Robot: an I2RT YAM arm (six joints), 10 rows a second.
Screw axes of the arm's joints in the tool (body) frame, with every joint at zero. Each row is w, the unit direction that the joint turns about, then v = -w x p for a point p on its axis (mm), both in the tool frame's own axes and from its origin. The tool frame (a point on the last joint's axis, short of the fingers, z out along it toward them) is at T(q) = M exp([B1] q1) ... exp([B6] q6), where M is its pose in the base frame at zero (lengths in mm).
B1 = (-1, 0, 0, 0, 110.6, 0)
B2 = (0, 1, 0, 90.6, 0, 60)
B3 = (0, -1, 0, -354.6, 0, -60)
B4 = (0, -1, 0, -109.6, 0, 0)
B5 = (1, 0, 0, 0, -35.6, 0)
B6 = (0, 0, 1, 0, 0, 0)
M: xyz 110.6 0 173.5 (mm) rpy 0 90 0 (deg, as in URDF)
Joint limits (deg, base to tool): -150..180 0..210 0..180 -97..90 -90..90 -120..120
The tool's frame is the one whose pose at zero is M.
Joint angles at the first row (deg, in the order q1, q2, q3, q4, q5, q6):
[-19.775, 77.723, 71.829, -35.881, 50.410, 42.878]
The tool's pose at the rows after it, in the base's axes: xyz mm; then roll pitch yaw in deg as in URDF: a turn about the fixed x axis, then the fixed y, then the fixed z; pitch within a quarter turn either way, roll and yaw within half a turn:
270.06 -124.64 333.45 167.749 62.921 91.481
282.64 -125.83 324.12 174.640 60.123 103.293
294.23 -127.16 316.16 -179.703 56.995 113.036
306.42 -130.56 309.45 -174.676 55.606 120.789
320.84 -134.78 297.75 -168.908 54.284 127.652
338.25 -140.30 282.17 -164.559 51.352 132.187
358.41 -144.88 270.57 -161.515 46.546 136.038
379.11 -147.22 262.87 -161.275 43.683 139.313
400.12 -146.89 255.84 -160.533 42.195 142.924
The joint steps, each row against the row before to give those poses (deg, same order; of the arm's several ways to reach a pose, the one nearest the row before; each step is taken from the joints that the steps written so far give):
[0.043, 1.609, -0.604, 3.039, -3.156, -4.179]
[0.186, 2.501, 0.638, 0.594, -4.824, -4.154]
[0.136, 2.646, 1.302, -0.536, -3.944, -3.647]
[-0.009, 2.714, 1.216, 1.074, -1.821, -4.109]
[0.127, 3.523, 1.086, 1.454, -0.092, -3.430]
[0.075, 4.904, 2.471, -0.511, -0.125, -1.544]
[0.260, 5.883, 5.431, -4.189, -1.113, -0.938]
[0.465, 4.942, 4.988, -1.688, -2.355, -1.871]
[0.846, 4.568, 4.687, -0.540, -1.316, -2.175]

